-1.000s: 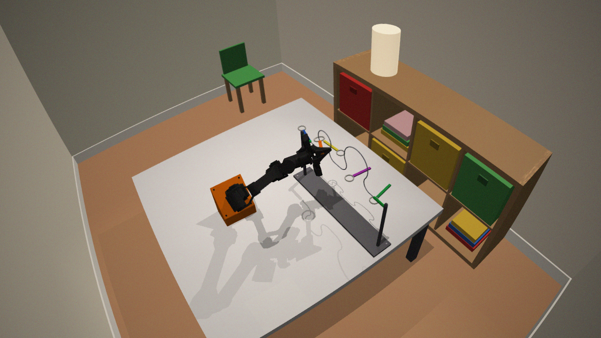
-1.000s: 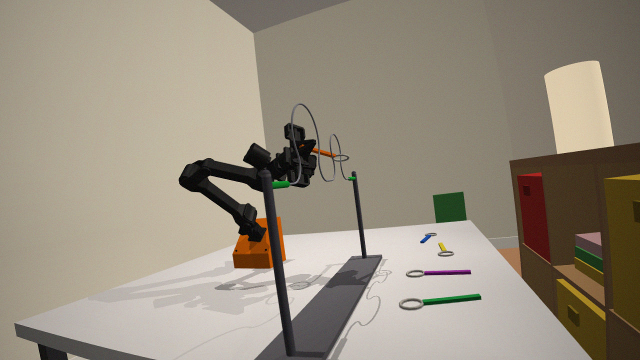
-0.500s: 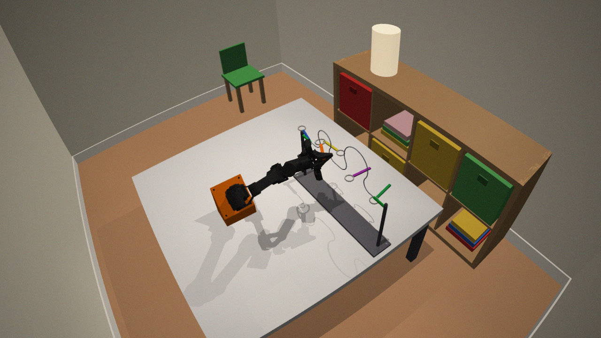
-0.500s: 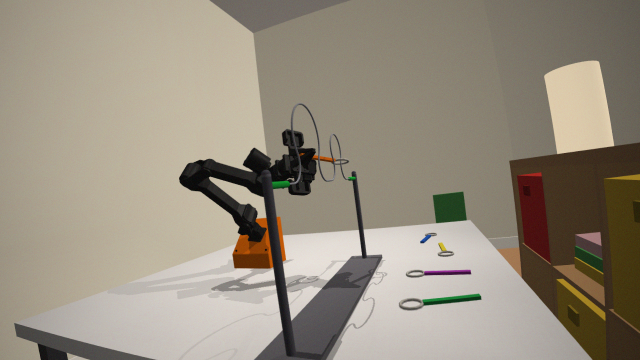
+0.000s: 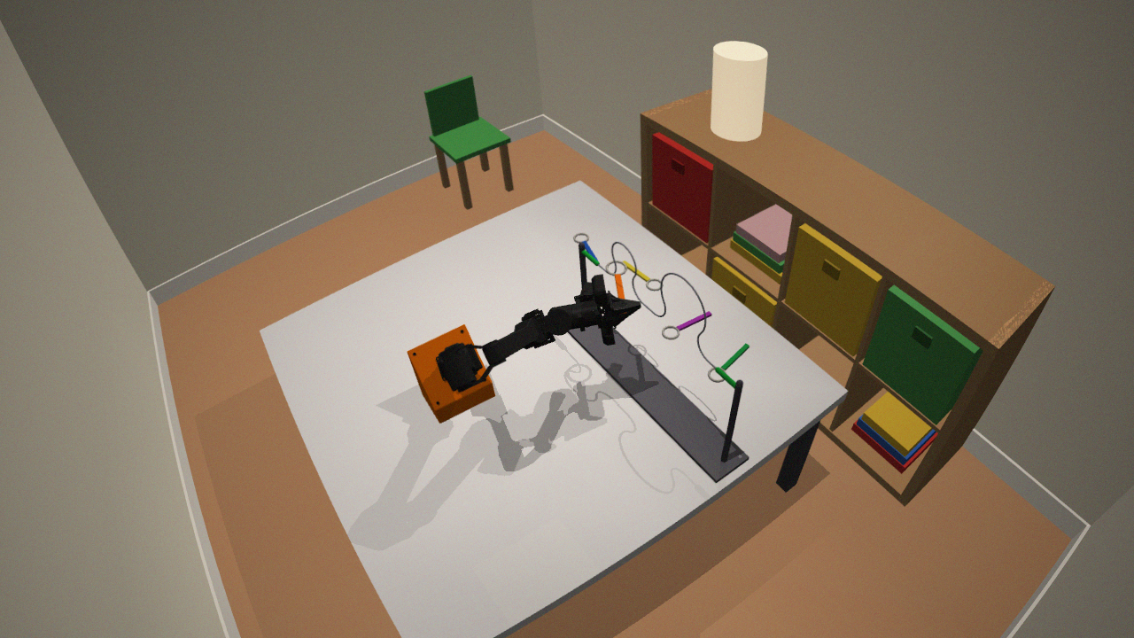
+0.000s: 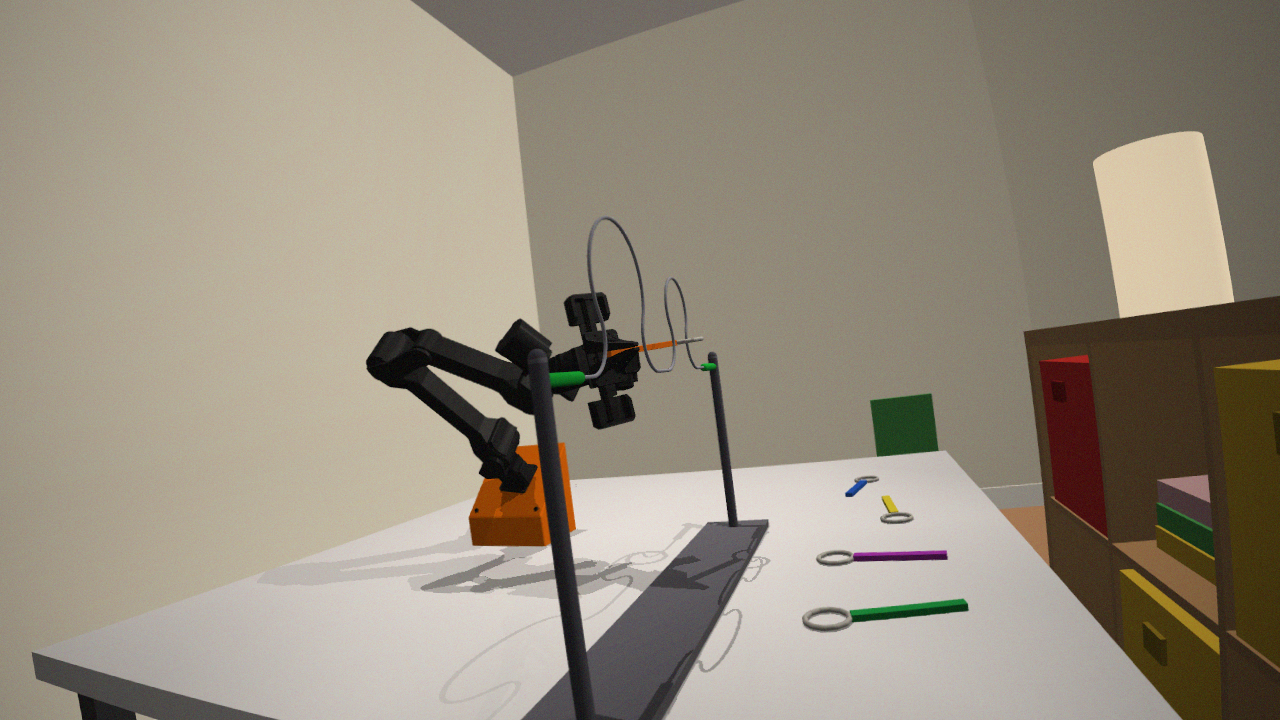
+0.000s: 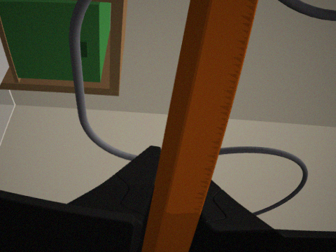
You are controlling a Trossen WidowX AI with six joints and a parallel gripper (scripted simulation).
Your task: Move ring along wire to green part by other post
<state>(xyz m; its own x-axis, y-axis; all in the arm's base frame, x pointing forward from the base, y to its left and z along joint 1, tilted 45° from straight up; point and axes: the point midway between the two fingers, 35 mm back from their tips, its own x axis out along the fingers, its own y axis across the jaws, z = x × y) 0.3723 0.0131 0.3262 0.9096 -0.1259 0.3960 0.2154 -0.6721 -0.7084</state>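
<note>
Right now the ring with orange handle is 10 cm to the left of my gripper tip and 1 cm behind it. Also, from my gripper tip: purple-handled ring: 32 cm below, 23 cm ahead, 15 cm to the left; green-handled ring: 32 cm below, 26 cm ahead, 4 cm to the right.
</note>
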